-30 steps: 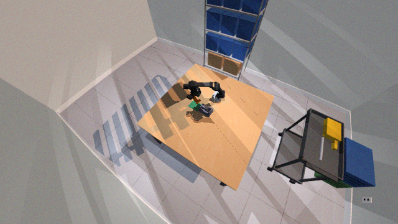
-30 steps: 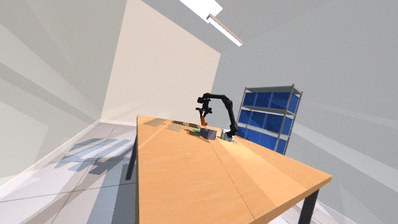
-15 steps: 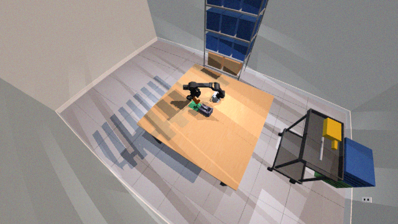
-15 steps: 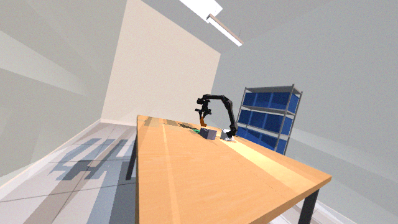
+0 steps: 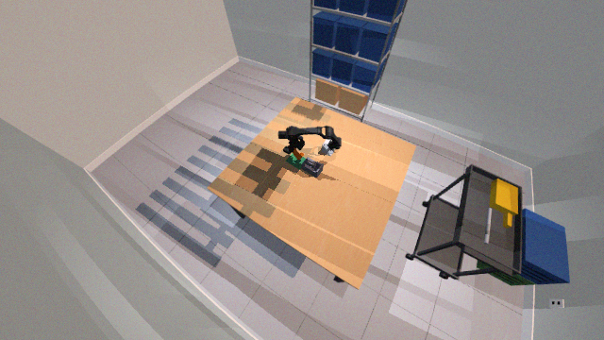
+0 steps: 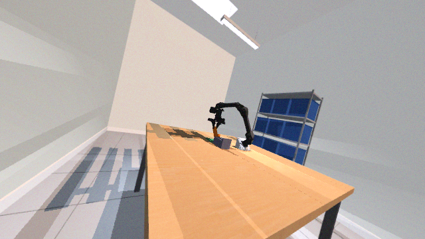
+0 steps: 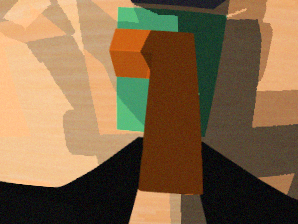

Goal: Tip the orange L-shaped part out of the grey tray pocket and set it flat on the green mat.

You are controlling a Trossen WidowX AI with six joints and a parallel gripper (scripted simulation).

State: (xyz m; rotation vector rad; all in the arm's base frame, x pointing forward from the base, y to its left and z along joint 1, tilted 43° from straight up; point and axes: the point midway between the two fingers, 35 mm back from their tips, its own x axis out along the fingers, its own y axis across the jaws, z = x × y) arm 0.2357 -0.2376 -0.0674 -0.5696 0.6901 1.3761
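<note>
Right now my gripper tip is 13 cm above the green mat and 2 cm to the right of it. Also, from my gripper tip: orange L-shaped part: 3 cm to the left, 3 cm below, 1 cm behind.
</note>
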